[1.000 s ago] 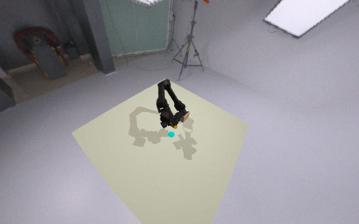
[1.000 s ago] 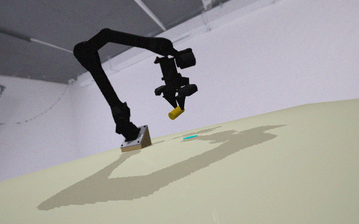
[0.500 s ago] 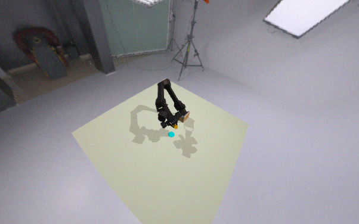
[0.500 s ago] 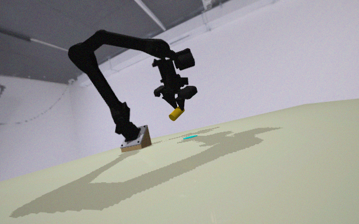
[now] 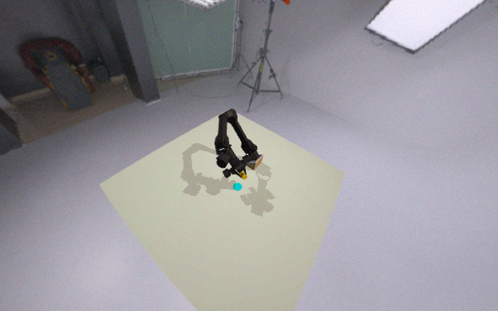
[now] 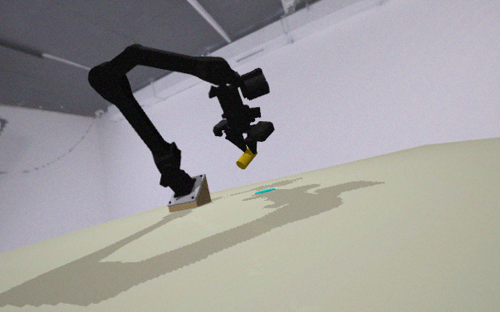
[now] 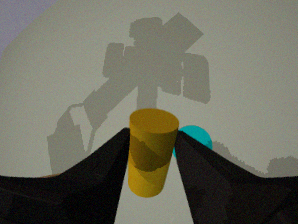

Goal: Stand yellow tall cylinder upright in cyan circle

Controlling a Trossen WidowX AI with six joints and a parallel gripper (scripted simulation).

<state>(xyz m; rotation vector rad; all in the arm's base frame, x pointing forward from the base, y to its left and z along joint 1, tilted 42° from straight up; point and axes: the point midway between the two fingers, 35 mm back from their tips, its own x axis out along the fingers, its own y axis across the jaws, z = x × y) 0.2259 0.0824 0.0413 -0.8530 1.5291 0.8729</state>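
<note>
The yellow cylinder lies 10 mm behind my gripper tip, 10 mm to the right of it and 10 mm below it. From my gripper tip the other things lie so: cyan circle (20 mm ahead, 20 mm to the right, 120 mm below).
</note>
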